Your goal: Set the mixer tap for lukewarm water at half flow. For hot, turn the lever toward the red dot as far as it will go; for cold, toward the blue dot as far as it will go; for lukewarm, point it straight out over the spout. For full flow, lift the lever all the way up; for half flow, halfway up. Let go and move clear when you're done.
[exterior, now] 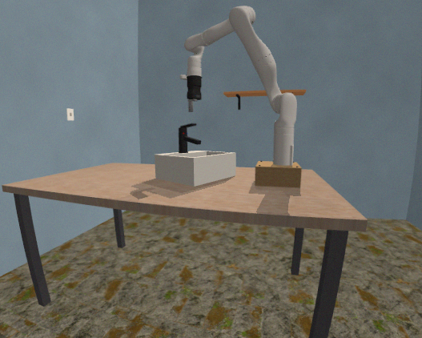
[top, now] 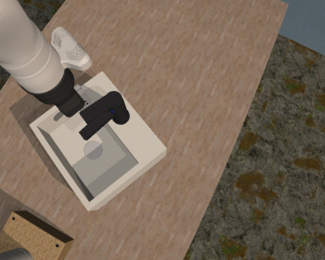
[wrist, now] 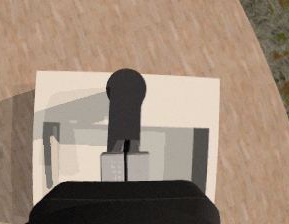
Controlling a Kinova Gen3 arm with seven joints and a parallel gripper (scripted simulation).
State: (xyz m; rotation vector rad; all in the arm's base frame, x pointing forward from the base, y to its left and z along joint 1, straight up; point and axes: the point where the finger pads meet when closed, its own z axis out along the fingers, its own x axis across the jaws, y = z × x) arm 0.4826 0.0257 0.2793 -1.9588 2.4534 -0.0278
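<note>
Now: the lever 90 mm below my hand and 20 mm ahead of it. Also, from my hand: white sink basin 330 mm below, 50 mm behind, 20 mm to the left; black mixer tap 140 mm below, 40 mm ahead, 10 mm to the right.
</note>
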